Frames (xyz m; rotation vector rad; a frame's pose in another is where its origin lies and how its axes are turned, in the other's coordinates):
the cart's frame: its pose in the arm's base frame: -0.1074 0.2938 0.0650 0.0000 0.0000 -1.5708
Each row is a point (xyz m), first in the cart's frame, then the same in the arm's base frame.
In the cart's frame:
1: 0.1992 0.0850 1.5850
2: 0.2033 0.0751 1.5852
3: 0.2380 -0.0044 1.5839
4: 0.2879 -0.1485 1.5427
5: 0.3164 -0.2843 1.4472
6: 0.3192 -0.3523 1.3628
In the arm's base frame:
1: -0.0224 0.0946 1.6500
2: -0.0323 0.0905 1.6502
3: -0.1118 0.0558 1.6489
4: -0.2559 0.0059 1.6077
5: -0.3917 -0.0226 1.5122
6: -0.4597 -0.0254 1.4278

